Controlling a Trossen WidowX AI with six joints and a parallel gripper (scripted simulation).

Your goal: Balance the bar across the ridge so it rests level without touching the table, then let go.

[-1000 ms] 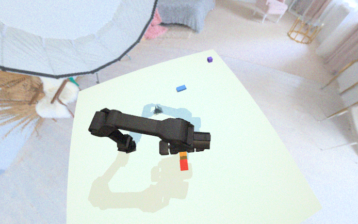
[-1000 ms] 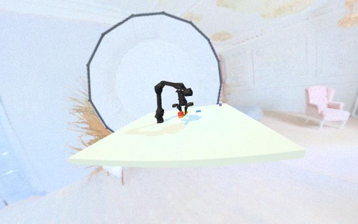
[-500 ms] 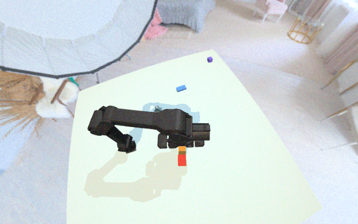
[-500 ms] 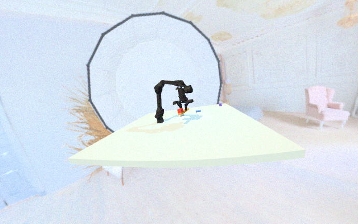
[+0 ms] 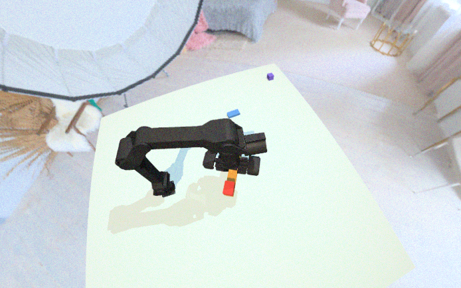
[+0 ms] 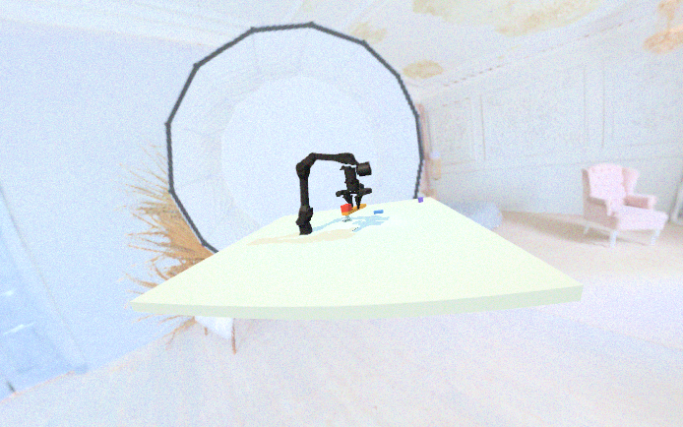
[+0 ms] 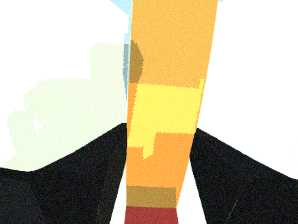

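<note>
Right now my gripper tip is 230 mm to the right of the grey-green ridge, 90 mm past it and 60 mm above it. Also, from my gripper tip: blue block (350 mm to the left, 110 mm ahead, 100 mm below); purple cube (550 mm to the left, 430 mm ahead, 100 mm below).
</note>
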